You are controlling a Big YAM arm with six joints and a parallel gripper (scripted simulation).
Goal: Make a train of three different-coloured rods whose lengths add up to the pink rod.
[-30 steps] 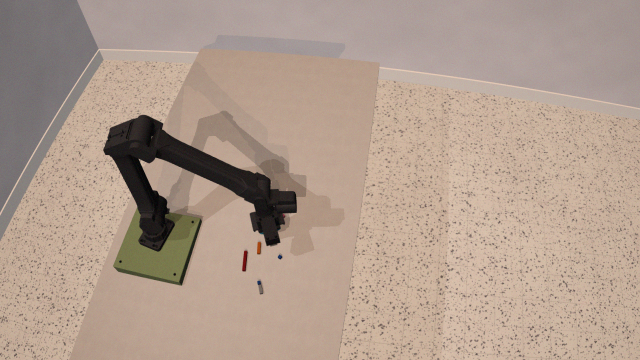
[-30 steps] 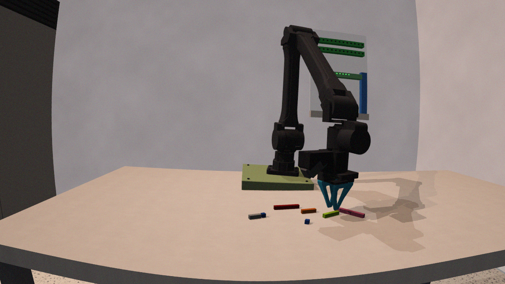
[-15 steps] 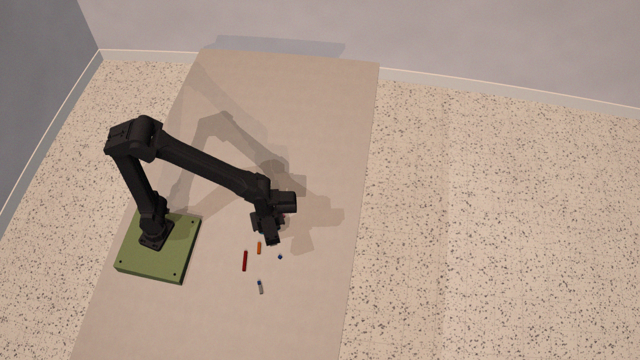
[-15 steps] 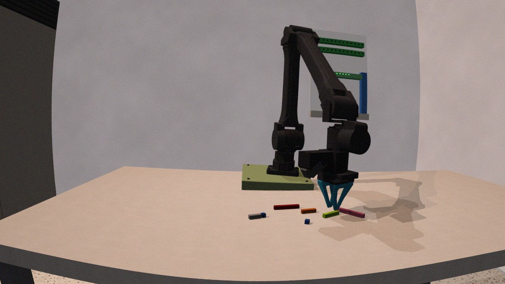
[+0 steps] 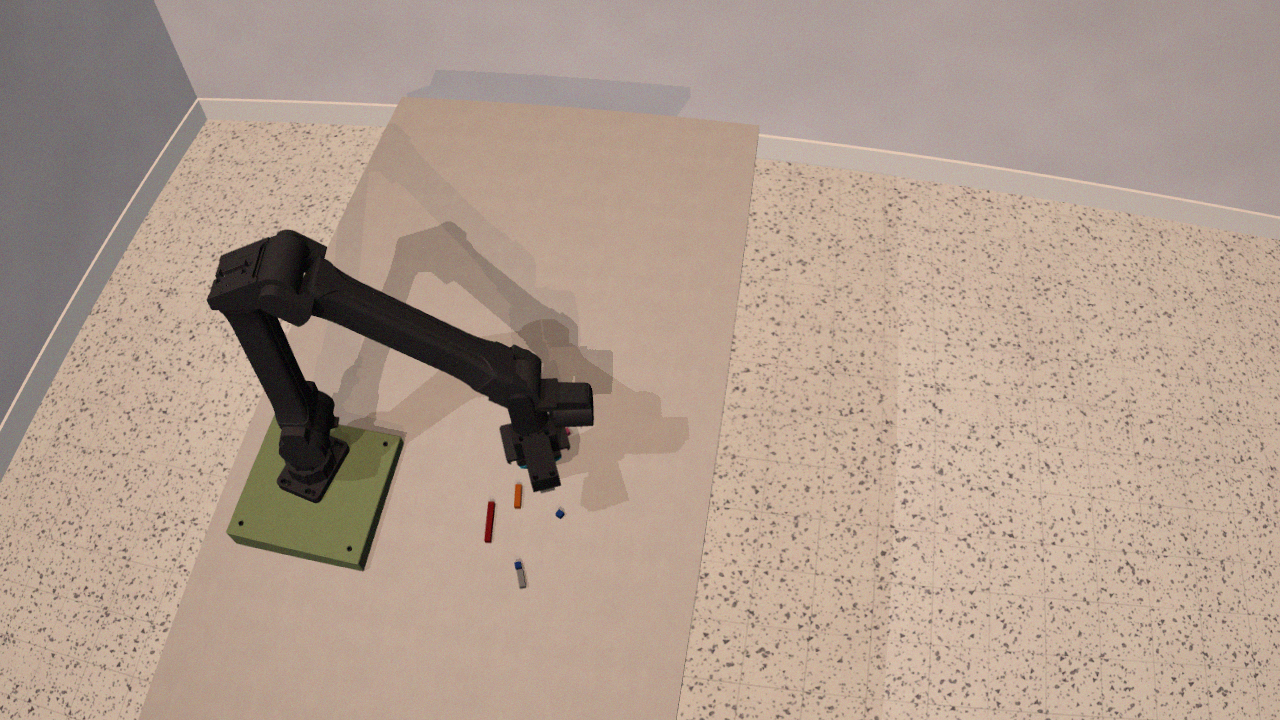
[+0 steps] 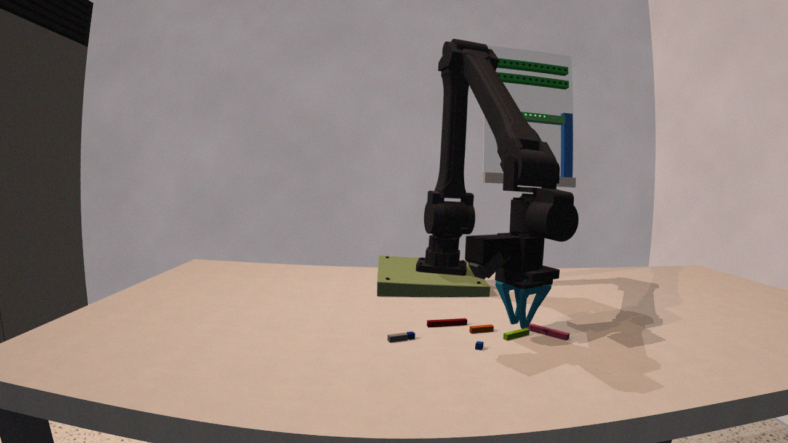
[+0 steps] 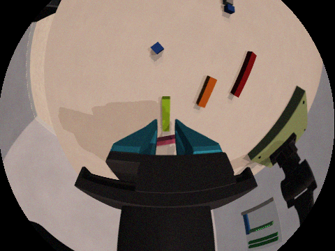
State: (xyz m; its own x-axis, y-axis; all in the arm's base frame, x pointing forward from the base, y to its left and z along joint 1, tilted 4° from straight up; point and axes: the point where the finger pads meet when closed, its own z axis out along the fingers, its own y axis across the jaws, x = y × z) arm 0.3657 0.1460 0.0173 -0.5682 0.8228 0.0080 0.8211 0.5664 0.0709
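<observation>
The lime rod lies 2 cm below my hand. Round my hand: red rod: 4 cm behind, 12 cm to the right, 2 cm below; then orange rod: 2 cm behind, 6 cm to the right, 2 cm below; then pink rod: 1 cm behind, 5 cm to the left, 2 cm below.
</observation>
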